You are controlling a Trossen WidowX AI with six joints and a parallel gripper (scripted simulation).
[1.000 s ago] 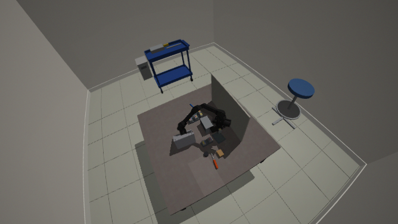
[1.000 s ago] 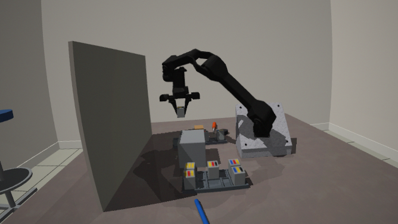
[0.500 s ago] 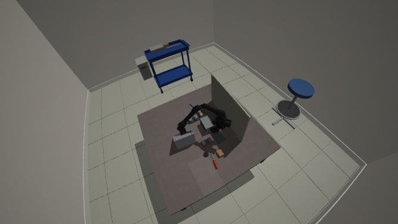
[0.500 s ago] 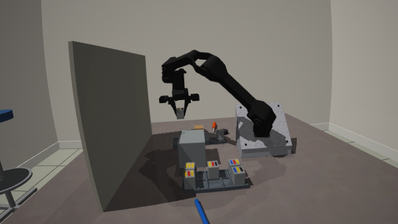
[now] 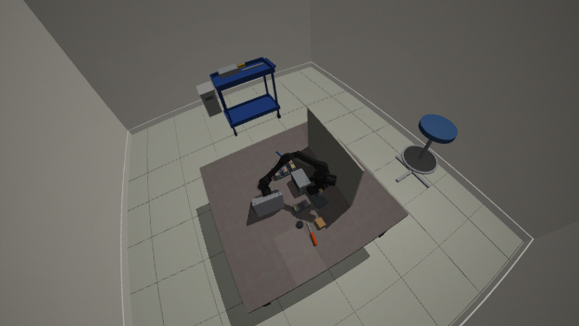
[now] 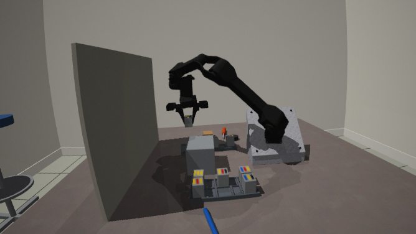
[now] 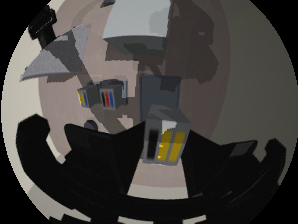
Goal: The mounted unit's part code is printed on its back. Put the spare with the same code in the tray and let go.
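The dark tray is 12 cm below my gripper tip. The rest, counted from my gripper tip: brown box 18 cm to the right, 11 cm below, 7 cm behind; then grey mounted unit 19 cm to the left, 8 cm behind, 7 cm below; then grey spare 2 cm above.
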